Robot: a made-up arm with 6 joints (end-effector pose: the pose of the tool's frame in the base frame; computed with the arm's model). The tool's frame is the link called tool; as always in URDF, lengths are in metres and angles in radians. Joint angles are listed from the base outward.
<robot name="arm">
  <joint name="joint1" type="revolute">
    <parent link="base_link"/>
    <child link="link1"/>
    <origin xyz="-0.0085 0.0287 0.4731" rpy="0 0 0"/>
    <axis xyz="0 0 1"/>
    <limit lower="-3.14" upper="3.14" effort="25" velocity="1.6"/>
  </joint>
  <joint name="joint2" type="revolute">
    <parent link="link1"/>
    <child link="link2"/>
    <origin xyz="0.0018 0.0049 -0.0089" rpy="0 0 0"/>
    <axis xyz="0 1 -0.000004"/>
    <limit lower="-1.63" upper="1.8" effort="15" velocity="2.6"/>
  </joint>
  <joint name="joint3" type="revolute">
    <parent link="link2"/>
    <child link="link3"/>
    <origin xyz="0.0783 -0.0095 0.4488" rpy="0 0 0"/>
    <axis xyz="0 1 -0.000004"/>
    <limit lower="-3.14" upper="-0.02" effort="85" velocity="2.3"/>
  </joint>
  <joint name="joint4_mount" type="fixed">
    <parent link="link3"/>
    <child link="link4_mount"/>
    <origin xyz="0.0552 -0.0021 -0.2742" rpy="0 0 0"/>
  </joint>
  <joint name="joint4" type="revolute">
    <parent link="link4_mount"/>
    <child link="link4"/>
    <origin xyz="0.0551 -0.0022 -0.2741" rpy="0 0 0"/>
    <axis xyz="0 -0.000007 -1"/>
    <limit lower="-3.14" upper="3.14" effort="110" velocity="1.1"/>
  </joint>
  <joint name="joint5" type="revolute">
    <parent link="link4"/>
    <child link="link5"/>
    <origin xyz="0.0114 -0.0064 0.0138" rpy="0 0 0"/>
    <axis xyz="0 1 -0.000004"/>
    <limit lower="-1.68" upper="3.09" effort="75" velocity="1.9"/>
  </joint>
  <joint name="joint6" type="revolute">
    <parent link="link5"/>
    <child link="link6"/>
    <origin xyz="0.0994 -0.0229 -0.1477" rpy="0 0 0"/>
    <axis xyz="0 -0.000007 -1"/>
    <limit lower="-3.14" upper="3.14" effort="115" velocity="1.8"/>
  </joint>
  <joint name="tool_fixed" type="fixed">
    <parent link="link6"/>
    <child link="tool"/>
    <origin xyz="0.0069 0.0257 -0.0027" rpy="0 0 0"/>
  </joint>
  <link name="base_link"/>
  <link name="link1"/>
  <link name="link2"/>
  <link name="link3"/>
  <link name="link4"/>
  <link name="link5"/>
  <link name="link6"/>
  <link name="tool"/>
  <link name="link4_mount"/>
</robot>
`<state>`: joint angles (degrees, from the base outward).
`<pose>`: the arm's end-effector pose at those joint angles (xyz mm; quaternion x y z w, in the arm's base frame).
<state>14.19 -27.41 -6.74 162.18 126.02 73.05</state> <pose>362.6 199.4 600.7 0.6277 0.7519 -0.2011 0.0102</pose>
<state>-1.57 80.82 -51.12 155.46 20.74 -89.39</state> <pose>167.7 23.8 -188.5 0.0110 0.1179 -0.5685 0.8141</pose>
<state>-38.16 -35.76 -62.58 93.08 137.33 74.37</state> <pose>331.0 -14.8 1038.2 0.5388 0.4176 -0.3510 0.6419</pose>
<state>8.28 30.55 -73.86 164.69 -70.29 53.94</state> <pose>549.9 68.2 413.3 0.1404 0.2149 0.9165 0.3067</pose>
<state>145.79 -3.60 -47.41 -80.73 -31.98 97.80</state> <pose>-629.1 235.0 682.4 0.4855 0.1750 0.8156 0.2616</pose>
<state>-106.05 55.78 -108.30 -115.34 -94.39 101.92</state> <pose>-85.1 -765.9 473.9 0.2833 -0.5232 -0.3385 0.7290</pose>
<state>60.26 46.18 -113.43 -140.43 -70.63 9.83</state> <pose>292.4 789.5 502.5 -0.2041 0.2427 -0.9028 0.2906</pose>
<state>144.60 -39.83 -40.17 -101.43 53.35 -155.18</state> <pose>-369.5 356.3 907.5 0.7212 0.0798 -0.0440 0.6867</pose>
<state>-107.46 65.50 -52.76 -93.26 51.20 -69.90</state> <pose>-195.2 -347.7 -121.3 0.3580 0.2477 0.4623 0.7725</pose>
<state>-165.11 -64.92 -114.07 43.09 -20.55 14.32</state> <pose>528.7 305.1 1365.2 0.7961 0.5802 -0.1575 0.0695</pose>
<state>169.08 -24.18 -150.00 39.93 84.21 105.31</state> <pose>12.5 -15.2 1572.3 0.2573 0.6673 0.5344 0.4505</pose>
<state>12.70 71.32 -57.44 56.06 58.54 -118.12</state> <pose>301.5 136.0 -131.1 0.5230 0.1739 0.4667 0.6916</pose>
